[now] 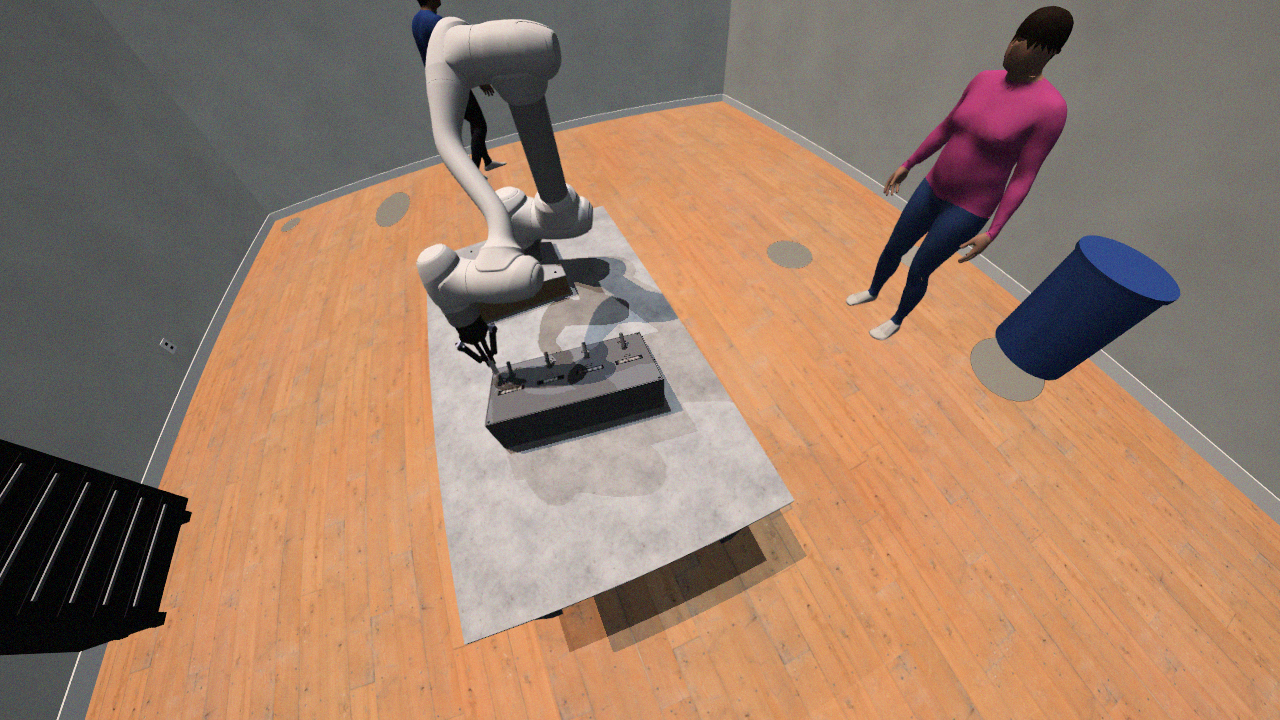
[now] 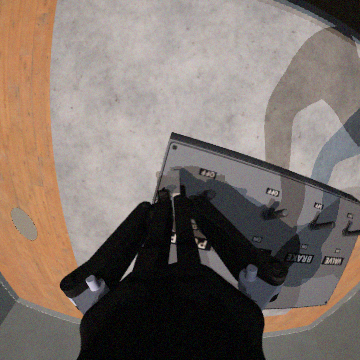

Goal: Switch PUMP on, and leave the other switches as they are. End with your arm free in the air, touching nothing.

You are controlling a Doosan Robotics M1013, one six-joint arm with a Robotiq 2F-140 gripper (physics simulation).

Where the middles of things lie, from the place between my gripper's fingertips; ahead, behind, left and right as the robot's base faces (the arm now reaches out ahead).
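Scene:
There's a grey switch box (image 1: 537,401) here, and my hand is 80 mm short of the grey switch box, 230 mm to the right of it and 20 mm above it.

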